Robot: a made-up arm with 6 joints.
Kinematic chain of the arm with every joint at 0, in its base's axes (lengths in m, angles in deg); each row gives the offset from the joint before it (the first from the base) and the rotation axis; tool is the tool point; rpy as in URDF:
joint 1: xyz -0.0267 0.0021 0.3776 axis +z
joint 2: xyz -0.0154 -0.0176 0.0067 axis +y
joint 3: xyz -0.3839 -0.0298 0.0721 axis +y
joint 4: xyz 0.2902 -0.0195 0.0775 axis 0.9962 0 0.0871
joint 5: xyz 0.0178 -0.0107 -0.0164 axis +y
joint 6: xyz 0.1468 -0.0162 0.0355 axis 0.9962 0 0.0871
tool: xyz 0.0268 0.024 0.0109 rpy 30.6 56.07 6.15
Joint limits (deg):
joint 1: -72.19..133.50
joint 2: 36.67..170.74
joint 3: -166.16..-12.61
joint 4: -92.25..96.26
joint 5: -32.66..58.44
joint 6: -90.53..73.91
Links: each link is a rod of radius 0.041 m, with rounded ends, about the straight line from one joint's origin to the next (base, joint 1, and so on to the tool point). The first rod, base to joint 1, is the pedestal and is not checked.
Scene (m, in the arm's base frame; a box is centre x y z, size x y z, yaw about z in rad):
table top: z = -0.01
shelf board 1: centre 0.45 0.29 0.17 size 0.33 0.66 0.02 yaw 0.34
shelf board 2: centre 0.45 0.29 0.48 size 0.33 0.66 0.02 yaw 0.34
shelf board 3: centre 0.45 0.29 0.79 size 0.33 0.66 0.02 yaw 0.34
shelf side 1: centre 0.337 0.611 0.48 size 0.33 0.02 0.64 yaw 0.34
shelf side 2: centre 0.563 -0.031 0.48 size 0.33 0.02 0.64 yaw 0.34
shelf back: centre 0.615 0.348 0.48 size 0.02 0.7 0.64 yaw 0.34
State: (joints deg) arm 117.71 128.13 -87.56 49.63 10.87 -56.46
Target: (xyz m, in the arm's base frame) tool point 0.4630 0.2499 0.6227
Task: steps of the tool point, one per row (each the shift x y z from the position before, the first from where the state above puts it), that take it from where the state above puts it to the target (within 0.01 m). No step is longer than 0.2 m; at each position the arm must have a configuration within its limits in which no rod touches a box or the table.
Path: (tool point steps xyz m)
1: 0.1592 -0.0001 0.0839
2: 0.1440 -0.0503 0.0691
3: 0.1128 -0.0888 0.0519
4: 0.0719 -0.1112 0.0336
5: 0.0294 -0.1157 0.0146
6: -0.0074 -0.1042 -0.0036
7: 0.0853 0.0357 0.0215
8: 0.0899 0.0323 0.0002
9: 0.0901 0.0258 -0.0217

